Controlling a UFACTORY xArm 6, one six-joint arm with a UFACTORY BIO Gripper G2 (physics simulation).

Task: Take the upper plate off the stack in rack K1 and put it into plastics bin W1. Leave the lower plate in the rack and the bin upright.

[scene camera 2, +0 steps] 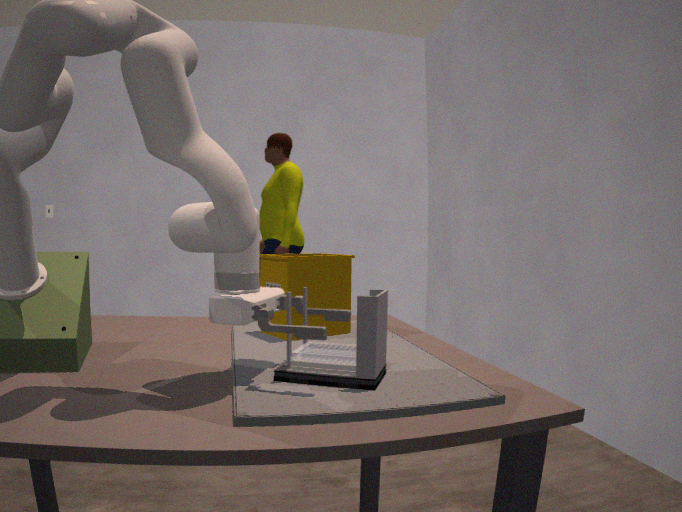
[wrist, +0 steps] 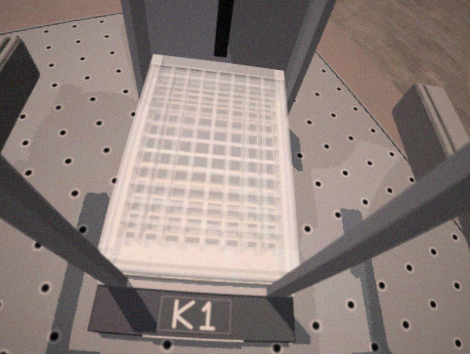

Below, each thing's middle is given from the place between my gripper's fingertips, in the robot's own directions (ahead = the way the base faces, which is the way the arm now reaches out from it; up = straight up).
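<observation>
From my hand I find the yellow plastics bin [scene camera 2: 327,277] 38 cm to the left and 5 cm ahead.
</observation>
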